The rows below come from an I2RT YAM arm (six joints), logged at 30 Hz.
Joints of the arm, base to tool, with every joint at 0 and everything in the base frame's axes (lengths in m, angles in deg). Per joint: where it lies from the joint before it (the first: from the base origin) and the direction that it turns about. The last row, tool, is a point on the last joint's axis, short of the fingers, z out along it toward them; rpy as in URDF.
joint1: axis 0 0 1 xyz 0 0 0.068
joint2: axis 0 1 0 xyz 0.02 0.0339 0.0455
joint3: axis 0 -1 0 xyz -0.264 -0.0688 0
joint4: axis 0 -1 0 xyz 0.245 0.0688 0.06
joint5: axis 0 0 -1 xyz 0.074 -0.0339 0.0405
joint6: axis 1 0 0 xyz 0.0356 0 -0.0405
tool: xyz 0 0 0 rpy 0 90 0
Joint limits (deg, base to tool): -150..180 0..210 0..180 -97..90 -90..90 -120..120
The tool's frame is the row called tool.
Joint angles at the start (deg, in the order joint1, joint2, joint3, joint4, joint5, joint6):
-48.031, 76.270, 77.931, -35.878, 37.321, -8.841
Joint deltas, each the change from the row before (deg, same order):
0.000, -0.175, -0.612, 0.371, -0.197, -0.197
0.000, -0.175, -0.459, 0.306, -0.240, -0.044
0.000, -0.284, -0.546, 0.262, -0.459, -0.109
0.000, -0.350, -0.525, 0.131, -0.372, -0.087
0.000, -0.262, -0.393, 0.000, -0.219, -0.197
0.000, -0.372, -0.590, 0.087, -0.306, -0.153
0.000, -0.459, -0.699, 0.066, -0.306, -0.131
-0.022, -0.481, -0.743, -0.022, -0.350, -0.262
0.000, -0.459, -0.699, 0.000, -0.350, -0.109
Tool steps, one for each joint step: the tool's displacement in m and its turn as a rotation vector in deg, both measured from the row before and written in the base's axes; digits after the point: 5 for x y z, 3 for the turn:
-0.00012, 0.00028, -0.00219, 0.125, 0.138, 0.251
-0.00016, 0.00035, -0.00142, 0.074, -0.076, 0.218
-0.00039, 0.00078, -0.00153, 0.173, -0.095, 0.429
-0.00073, 0.00109, -0.00129, 0.172, -0.049, 0.347
-0.00065, 0.00089, -0.00111, 0.178, 0.171, 0.271
-0.00086, 0.00119, -0.00164, 0.211, 0.095, 0.323
-0.00114, 0.00150, -0.00191, 0.243, 0.103, 0.312
-0.00132, 0.00158, -0.00222, 0.339, 0.272, 0.388
-0.00116, 0.00156, -0.00205, 0.310, 0.107, 0.338

